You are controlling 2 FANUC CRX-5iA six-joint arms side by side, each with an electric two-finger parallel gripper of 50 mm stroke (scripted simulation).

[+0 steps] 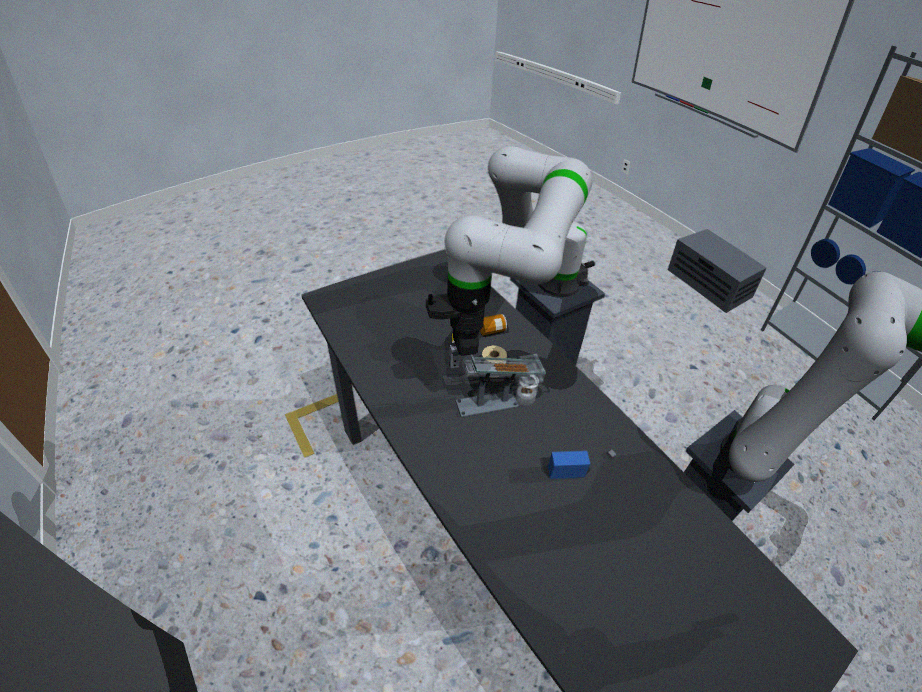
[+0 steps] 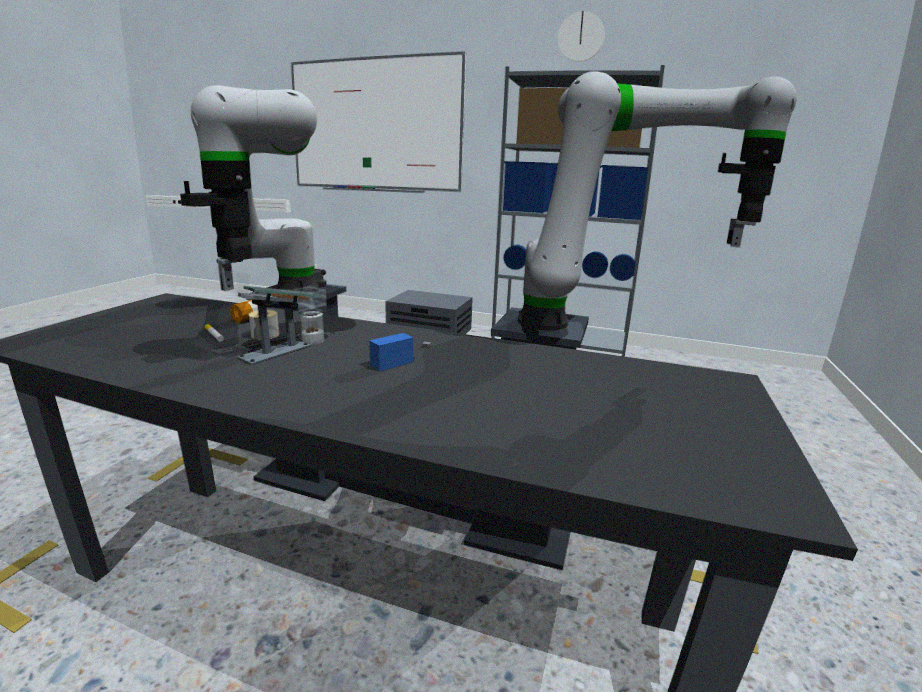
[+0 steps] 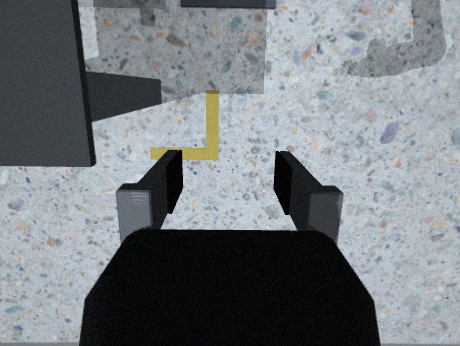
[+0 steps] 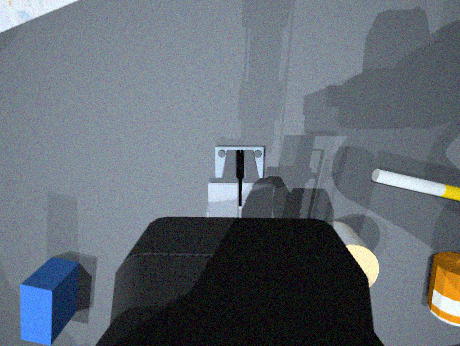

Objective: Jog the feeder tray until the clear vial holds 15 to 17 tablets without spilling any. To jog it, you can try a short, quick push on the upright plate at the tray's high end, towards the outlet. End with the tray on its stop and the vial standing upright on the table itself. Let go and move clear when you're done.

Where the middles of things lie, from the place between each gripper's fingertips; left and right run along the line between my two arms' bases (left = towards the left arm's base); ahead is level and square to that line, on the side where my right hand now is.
Scene:
I see my right gripper (image 2: 227,289) 180 mm past the cream roll (image 4: 366,259), 80 mm to the left of it and 160 mm above it. The rest, counted from my right hand: blue block (image 2: 388,352) 150 mm behind, 310 mm to the left, 160 mm below.
My left gripper (image 2: 732,245) is now 720 mm to the left of the blue block, 490 mm short of it and 260 mm above it. Also, from my left hand: cream roll (1110 mm to the right, 460 mm ahead, 260 mm below).

